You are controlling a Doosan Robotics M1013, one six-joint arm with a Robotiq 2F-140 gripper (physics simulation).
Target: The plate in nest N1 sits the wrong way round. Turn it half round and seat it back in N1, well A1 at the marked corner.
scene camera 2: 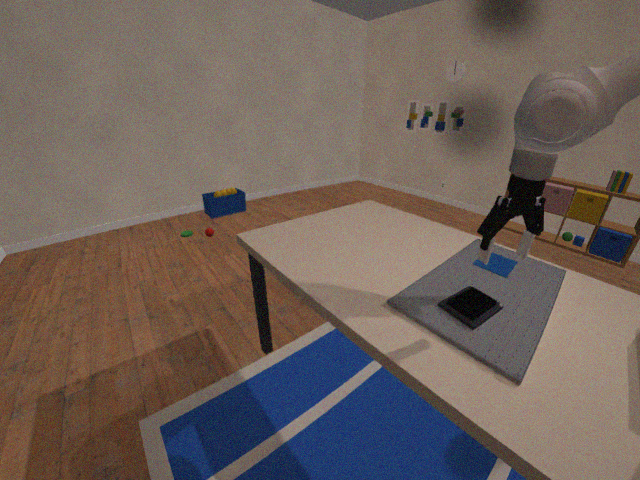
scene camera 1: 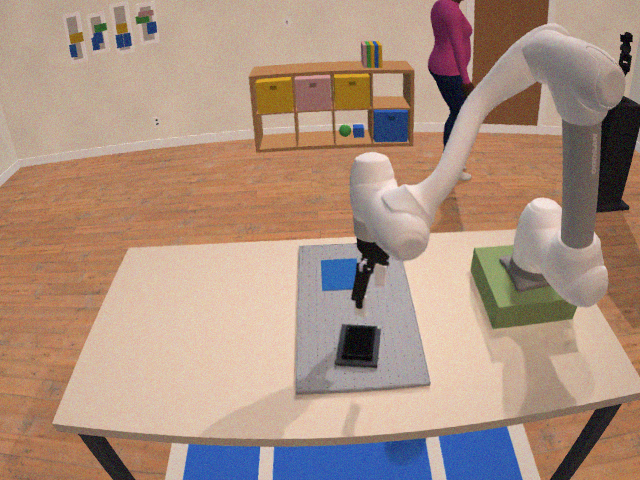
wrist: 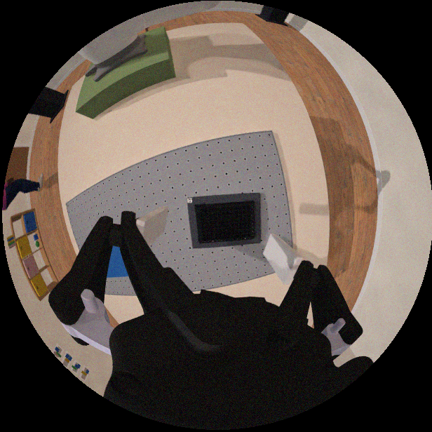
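Observation:
The black plate (scene camera 1: 358, 342) (scene camera 2: 471, 302) (wrist: 226, 222) sits in the dark grey nest (scene camera 1: 356, 363) (scene camera 2: 454, 314) (wrist: 192, 227) on the perforated board. A small white mark (wrist: 189, 200) shows at one nest corner in the wrist view. The plate's well lettering is too dark and small to read, so its A1 corner cannot be told. My gripper (scene camera 1: 370, 293) (scene camera 2: 504, 251) (wrist: 218, 232) is open and empty, with its fingers pointing down. It hangs above the board, clear of the plate. In the wrist view its pale fingertips stand at either side of the nest.
The grey perforated board (scene camera 1: 315, 310) (scene camera 2: 537, 310) (wrist: 170, 180) lies on the pale table (scene camera 1: 206, 310) (scene camera 2: 341, 248) (wrist: 240, 100). A blue square (scene camera 1: 338, 274) (scene camera 2: 497, 264) (wrist: 117, 264) lies on the board's far part. The green base block (scene camera 1: 532, 312) (wrist: 130, 82) carries my arm. A person (scene camera 1: 449, 46) stands beyond the table.

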